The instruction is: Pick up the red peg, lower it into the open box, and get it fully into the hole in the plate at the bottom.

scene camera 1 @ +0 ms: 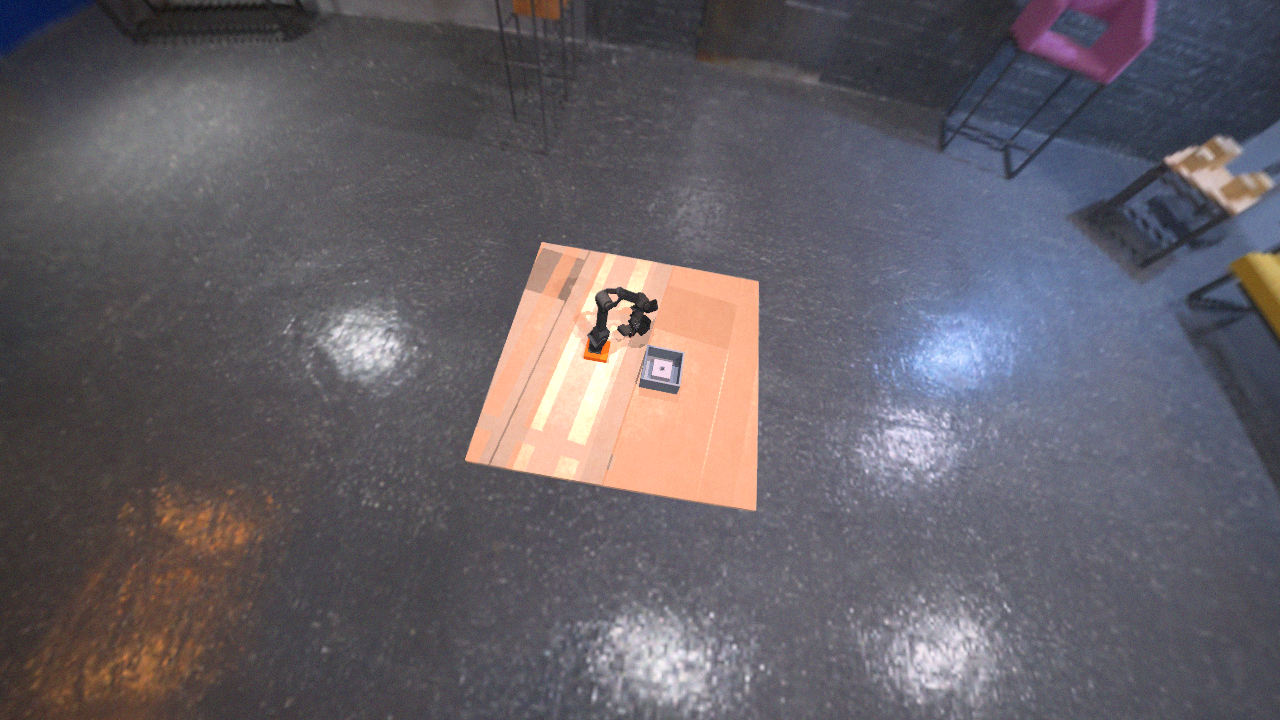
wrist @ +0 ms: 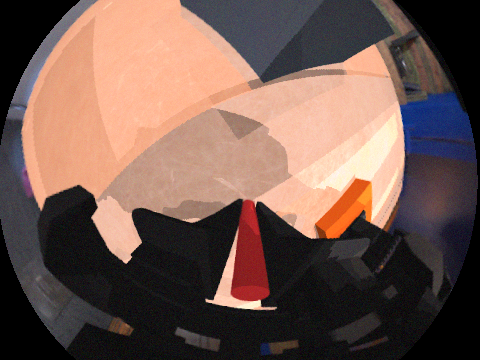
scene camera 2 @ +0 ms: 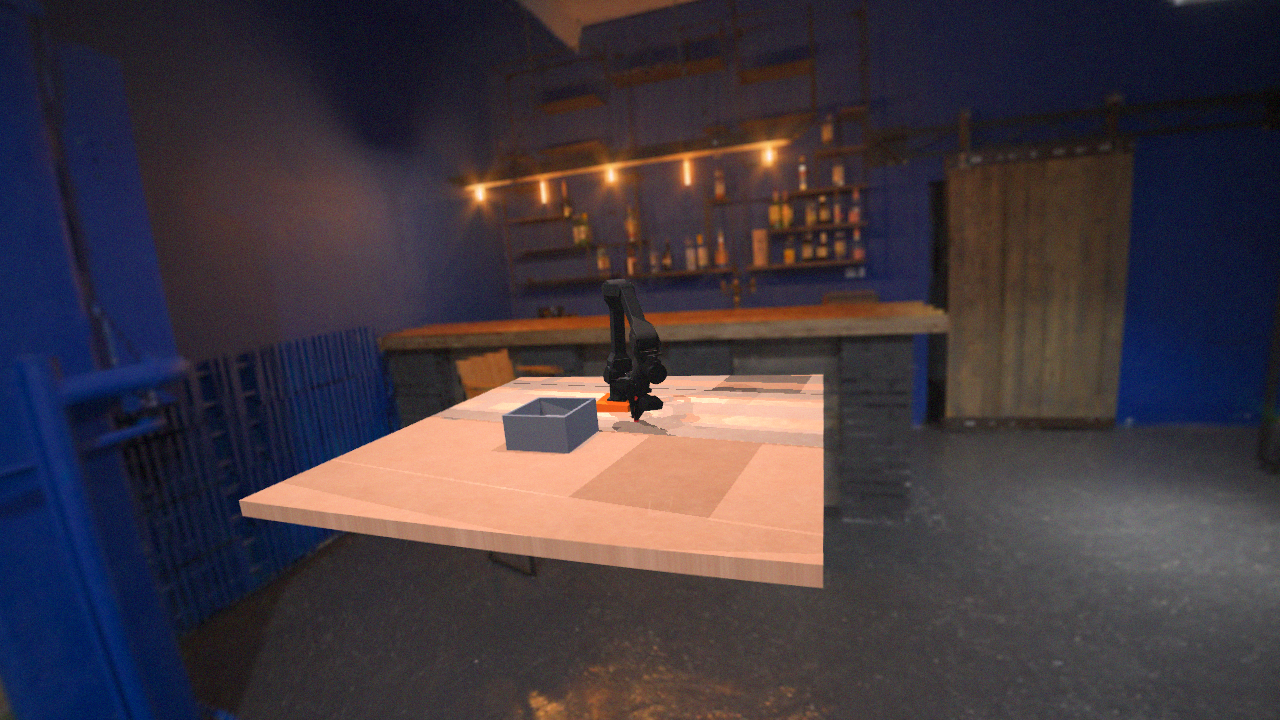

Labels:
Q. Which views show the grey-blue box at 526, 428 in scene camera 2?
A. Scene camera 1, the wrist view and scene camera 2: all of them.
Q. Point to a grey-blue box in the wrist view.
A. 274, 45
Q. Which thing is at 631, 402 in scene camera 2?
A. My gripper.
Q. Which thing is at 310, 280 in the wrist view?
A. My gripper.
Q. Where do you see a red peg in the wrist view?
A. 249, 283

